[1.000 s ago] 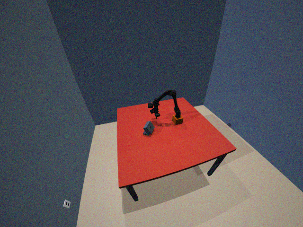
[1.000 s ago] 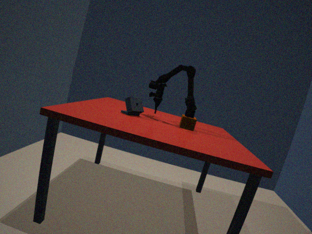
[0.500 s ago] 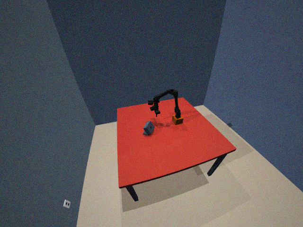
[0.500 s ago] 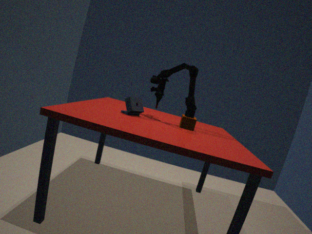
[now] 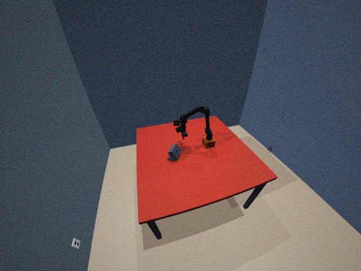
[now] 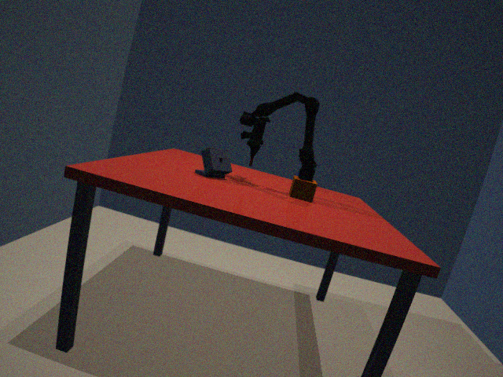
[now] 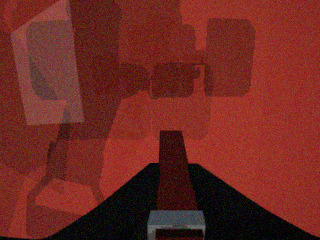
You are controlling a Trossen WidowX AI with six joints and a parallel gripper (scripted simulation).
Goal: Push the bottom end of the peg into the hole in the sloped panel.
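My gripper tip is now 160 mm to the right of the hole, 160 mm short of it and 30 mm above it. The rest, counted from my gripper tip: sloped panel: 180 mm ahead, 150 mm to the left, 40 mm below; red peg: 20 mm above.
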